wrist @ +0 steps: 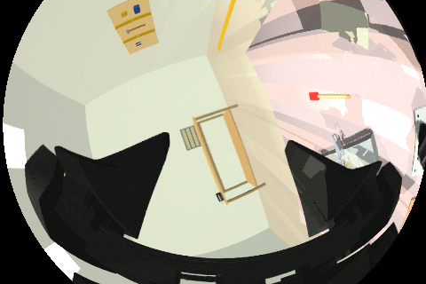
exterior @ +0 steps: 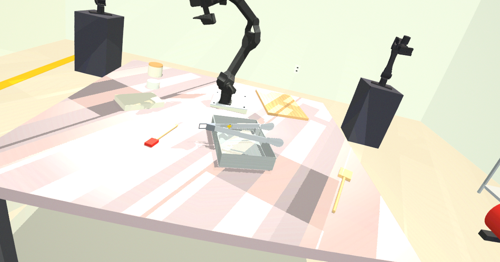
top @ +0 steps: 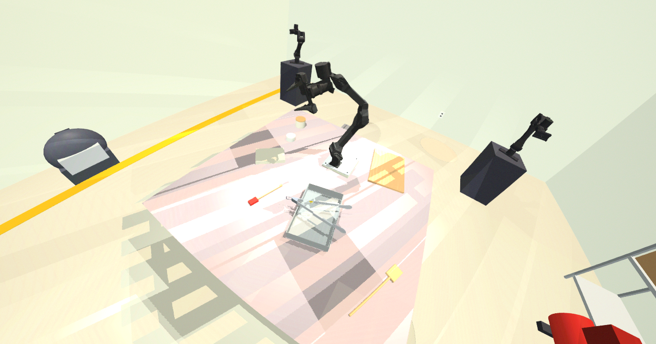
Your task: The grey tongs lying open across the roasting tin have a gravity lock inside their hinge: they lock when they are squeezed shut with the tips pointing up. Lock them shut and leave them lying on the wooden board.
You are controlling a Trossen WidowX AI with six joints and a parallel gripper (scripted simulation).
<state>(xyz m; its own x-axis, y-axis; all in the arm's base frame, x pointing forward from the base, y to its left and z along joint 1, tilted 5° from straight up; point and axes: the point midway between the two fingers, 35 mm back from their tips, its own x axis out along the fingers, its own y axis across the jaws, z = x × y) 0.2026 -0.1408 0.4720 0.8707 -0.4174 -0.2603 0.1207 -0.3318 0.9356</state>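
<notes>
My gripper tip is now 14 cm short of the grey roasting tin, 31 cm to the right of it and 44 cm above it. The rest, counted from my gripper tip: pale block (3 cm behind, 17 cm to the right, 45 cm below); red spatula (22 cm ahead, 1 cm to the left, 46 cm below); wooden board (47 cm behind, 50 cm to the left, 46 cm below).
</notes>
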